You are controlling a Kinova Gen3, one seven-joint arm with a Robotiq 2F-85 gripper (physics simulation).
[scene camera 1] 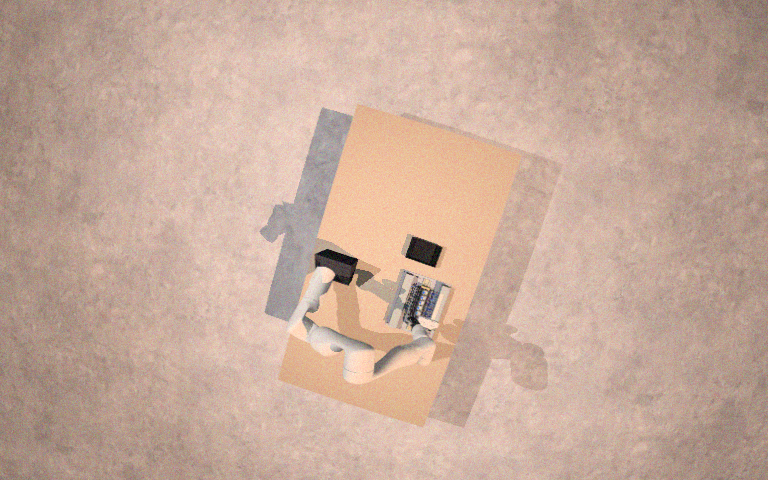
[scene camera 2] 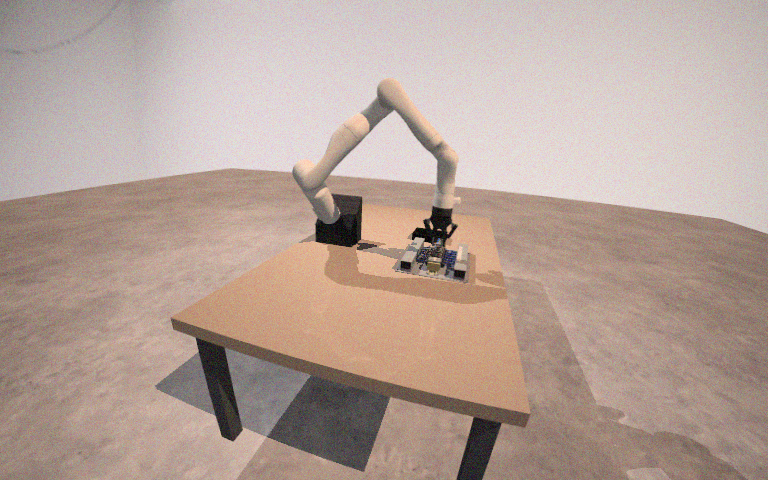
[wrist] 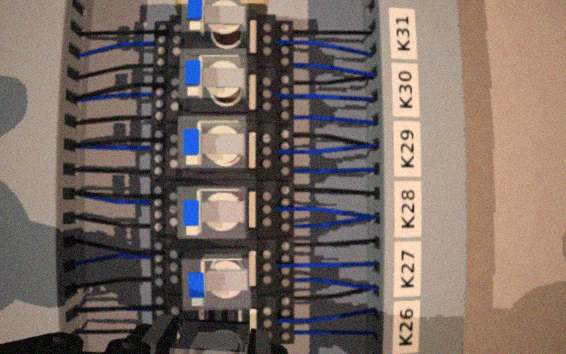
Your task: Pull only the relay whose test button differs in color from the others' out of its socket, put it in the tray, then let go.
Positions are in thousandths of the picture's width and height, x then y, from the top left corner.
Labels:
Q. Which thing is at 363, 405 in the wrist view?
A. A relay.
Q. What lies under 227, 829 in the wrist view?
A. A wired panel.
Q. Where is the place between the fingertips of the gripper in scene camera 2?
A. At 570, 514

